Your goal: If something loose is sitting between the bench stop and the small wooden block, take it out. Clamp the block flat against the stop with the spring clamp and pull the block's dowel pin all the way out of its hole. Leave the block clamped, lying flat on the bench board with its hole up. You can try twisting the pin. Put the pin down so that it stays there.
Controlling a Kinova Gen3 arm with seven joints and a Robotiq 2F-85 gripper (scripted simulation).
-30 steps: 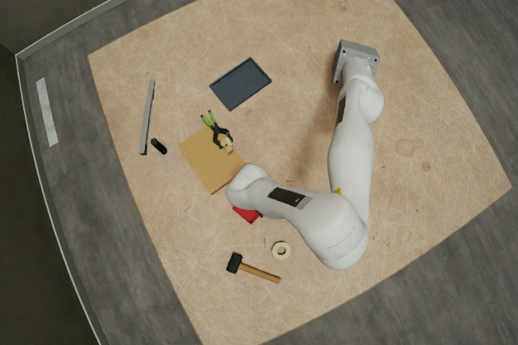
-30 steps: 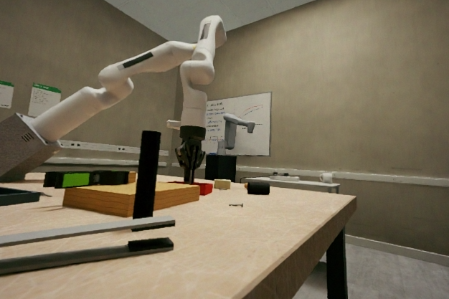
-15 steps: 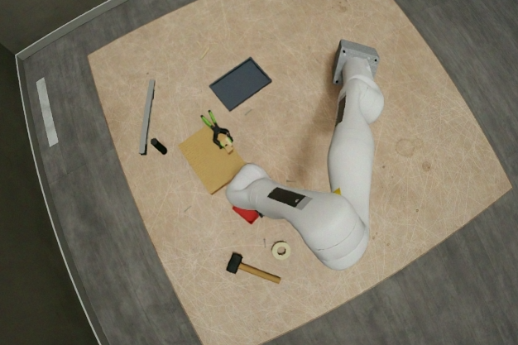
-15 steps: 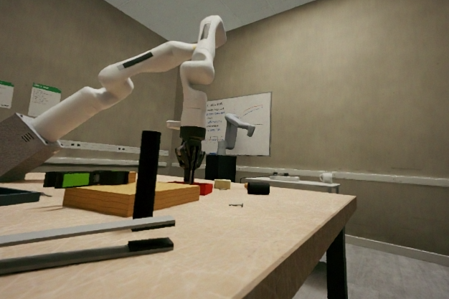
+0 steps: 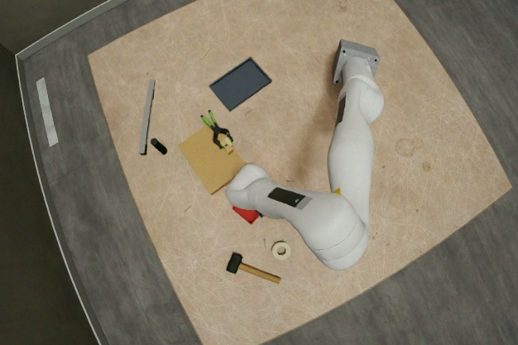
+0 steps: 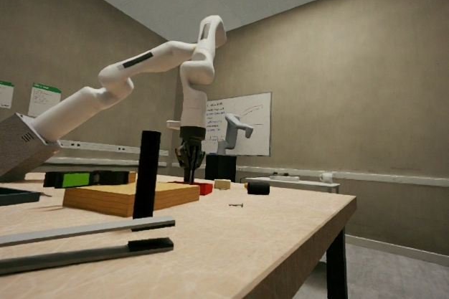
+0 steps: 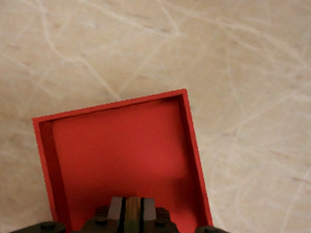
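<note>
Now: the dowel pin 20 mm below my hand. From my hand the other things lie so: wooden bench board: 110 mm ahead, 170 mm to the right, 20 mm below; then small wooden block: 50 mm ahead, 190 mm to the right; then red block: 40 mm below.
</note>
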